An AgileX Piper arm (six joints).
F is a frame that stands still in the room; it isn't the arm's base.
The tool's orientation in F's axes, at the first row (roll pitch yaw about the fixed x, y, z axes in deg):
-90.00 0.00 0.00
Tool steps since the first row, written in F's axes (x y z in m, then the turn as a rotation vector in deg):
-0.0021 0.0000 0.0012 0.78 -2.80 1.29
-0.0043 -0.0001 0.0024 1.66 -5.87 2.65
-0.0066 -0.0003 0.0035 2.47 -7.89 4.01
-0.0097 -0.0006 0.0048 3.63 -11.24 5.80
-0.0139 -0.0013 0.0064 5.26 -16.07 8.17
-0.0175 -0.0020 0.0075 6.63 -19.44 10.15
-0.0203 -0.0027 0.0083 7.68 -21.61 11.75
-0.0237 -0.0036 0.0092 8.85 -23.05 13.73
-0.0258 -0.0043 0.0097 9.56 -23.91 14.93
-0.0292 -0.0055 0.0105 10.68 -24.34 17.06
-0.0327 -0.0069 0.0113 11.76 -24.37 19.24
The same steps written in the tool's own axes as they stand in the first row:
-0.0021 -0.0012 0.0000 0.78 -1.29 -2.80
-0.0043 -0.0024 -0.0001 1.66 -2.65 -5.87
-0.0066 -0.0035 -0.0003 2.47 -4.01 -7.89
-0.0097 -0.0048 -0.0006 3.63 -5.80 -11.24
-0.0139 -0.0064 -0.0013 5.26 -8.17 -16.07
-0.0175 -0.0075 -0.0020 6.63 -10.15 -19.44
-0.0203 -0.0083 -0.0027 7.68 -11.75 -21.61
-0.0237 -0.0092 -0.0036 8.85 -13.73 -23.05
-0.0258 -0.0097 -0.0043 9.56 -14.93 -23.91
-0.0292 -0.0105 -0.0055 10.68 -17.06 -24.34
-0.0327 -0.0113 -0.0069 11.76 -19.24 -24.37

